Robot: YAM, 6 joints.
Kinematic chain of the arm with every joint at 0, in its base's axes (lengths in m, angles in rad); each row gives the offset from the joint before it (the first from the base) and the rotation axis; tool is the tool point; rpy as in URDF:
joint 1: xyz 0 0 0.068 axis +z
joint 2: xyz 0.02 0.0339 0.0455 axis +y
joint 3: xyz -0.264 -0.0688 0 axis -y
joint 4: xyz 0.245 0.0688 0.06 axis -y
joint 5: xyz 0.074 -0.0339 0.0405 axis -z
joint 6: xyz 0.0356 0 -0.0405 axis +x
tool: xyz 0 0 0 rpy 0 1.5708 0
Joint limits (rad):
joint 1: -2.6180..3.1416
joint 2: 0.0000..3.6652
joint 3: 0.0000..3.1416
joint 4: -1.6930..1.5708
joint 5: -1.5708..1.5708
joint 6: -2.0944..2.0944
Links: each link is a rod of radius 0.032 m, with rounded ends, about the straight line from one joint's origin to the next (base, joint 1, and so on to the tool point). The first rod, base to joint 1, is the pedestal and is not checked.
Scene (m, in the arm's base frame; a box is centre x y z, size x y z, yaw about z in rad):
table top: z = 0
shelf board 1: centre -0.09 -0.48 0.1 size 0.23 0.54 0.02 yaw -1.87
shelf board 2: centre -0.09 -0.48 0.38 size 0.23 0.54 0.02 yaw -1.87
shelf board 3: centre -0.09 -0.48 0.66 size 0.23 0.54 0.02 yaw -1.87
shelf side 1: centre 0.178 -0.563 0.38 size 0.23 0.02 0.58 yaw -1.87
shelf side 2: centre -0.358 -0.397 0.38 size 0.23 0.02 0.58 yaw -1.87
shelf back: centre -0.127 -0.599 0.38 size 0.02 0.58 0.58 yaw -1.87
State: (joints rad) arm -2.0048 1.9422 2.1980 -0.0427 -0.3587 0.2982
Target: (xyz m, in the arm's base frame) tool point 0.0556 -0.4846 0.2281
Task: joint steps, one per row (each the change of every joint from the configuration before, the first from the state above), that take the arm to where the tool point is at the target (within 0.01 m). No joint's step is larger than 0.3 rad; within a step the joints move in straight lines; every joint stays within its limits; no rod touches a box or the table.
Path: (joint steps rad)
1: 0.0669 -0.2867 -0.1059 -0.0022 0.0851 -0.2333
2: 0.0668 -0.2866 -0.1059 -0.0022 0.0852 -0.2333
3: 0.0669 -0.2867 -0.1059 -0.0022 0.0851 -0.2334
4: 0.0668 -0.2867 -0.1058 -0.0021 0.0851 -0.2333
5: 0.1182 0.1997 -0.1608 -0.1422 -0.1090 0.2333
6: 0.1182 0.1996 -0.1608 -0.1422 -0.1089 0.2334
7: 0.1181 0.1996 -0.1608 -0.1422 -0.1090 0.2333
8: 0.1182 0.1997 -0.1608 -0.1422 -0.1090 0.2333
9: -0.1104 0.2585 0.2790 0.1863 0.0238 0.0000
10: -0.1103 0.2586 0.2790 0.1864 0.0239 0.0000

